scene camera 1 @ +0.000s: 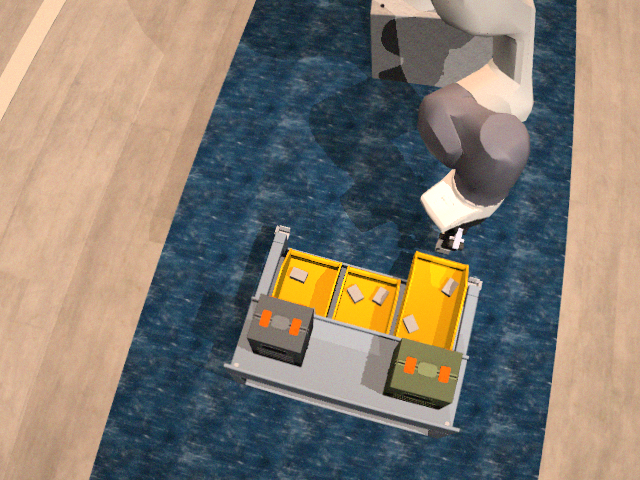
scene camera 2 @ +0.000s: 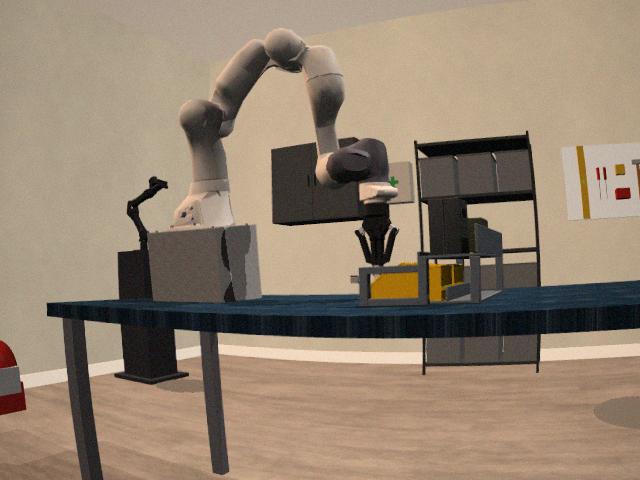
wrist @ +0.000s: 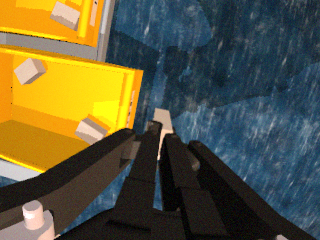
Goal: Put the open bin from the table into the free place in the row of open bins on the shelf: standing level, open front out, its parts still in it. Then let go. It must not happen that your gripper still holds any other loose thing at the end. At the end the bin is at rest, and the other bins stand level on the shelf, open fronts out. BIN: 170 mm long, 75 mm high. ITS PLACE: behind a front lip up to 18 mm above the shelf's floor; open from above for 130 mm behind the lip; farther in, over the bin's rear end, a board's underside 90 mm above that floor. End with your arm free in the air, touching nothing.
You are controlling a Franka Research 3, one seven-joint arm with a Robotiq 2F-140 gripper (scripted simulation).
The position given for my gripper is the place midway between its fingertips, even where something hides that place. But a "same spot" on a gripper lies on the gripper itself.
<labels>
my gripper: scene camera 1; scene camera 2; wrist 159, 120
grey case: scene camera 1 280, 330; scene camera 2 448, 221; not seen in the wrist view (out of frame)
same spot on my gripper: (scene camera 1: 454, 241) = (scene camera 2: 393, 227)
</labels>
